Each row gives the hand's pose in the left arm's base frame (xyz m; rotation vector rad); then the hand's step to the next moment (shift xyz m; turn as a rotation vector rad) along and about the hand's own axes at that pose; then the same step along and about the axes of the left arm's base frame.
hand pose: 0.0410 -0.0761 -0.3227 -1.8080 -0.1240 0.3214
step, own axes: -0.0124 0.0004 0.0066 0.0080 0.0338 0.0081
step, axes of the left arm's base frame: -0.0137 0.0029 0.0000 0.0025 0.0008 -0.0356
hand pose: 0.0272 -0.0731 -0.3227 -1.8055 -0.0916 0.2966
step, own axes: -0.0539 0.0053 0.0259 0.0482 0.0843 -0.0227
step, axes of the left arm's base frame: -0.0589 0.0113 -0.0027 0.0442 -0.0324 -0.0834
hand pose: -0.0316 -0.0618 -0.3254 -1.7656 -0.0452 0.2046
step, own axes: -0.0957 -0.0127 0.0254 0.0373 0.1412 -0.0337
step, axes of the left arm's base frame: -0.0972 0.0135 0.0184 0.0306 -0.0562 -0.1355
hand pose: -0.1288 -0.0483 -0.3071 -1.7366 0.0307 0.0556
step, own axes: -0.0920 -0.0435 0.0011 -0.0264 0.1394 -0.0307
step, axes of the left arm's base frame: -0.0896 0.0073 0.0477 -0.0330 -0.0537 -0.1308
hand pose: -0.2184 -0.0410 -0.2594 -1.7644 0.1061 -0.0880
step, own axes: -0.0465 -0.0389 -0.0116 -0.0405 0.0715 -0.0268
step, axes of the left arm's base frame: -0.0466 0.0018 0.0404 -0.0450 -0.0350 -0.0649
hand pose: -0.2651 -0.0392 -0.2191 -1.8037 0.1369 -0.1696
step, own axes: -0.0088 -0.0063 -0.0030 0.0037 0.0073 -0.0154
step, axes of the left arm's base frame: -0.0092 0.0002 0.0064 0.0007 -0.0171 -0.0034
